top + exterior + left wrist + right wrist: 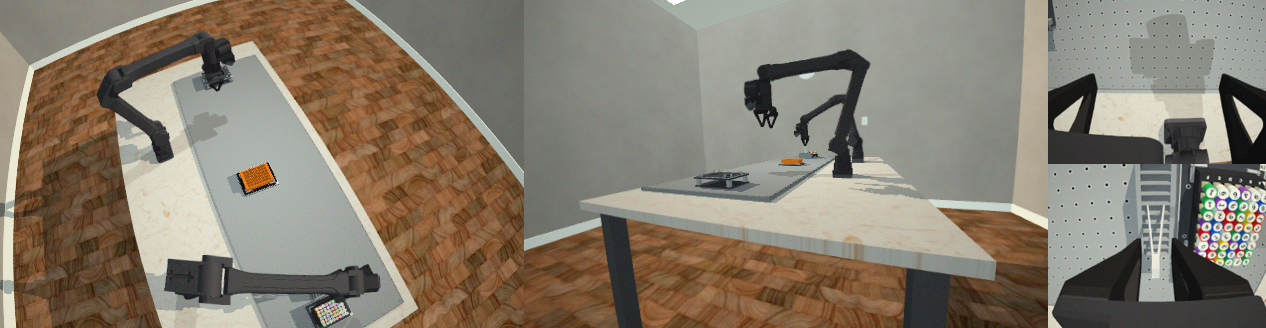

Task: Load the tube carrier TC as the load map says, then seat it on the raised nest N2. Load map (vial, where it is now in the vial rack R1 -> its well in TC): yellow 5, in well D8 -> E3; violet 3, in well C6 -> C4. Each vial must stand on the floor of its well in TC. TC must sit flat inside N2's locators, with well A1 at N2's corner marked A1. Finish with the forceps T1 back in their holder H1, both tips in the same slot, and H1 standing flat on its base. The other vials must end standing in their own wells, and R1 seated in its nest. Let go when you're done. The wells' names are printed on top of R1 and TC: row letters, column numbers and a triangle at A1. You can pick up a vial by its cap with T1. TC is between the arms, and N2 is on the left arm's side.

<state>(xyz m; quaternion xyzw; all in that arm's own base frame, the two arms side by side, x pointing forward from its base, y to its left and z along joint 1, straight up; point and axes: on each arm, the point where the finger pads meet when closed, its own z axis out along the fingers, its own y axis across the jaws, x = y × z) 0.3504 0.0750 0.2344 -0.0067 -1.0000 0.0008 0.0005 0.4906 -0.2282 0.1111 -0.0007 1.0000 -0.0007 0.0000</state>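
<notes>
Now: the slotted grey holder 110 mm below my right hand.
</notes>
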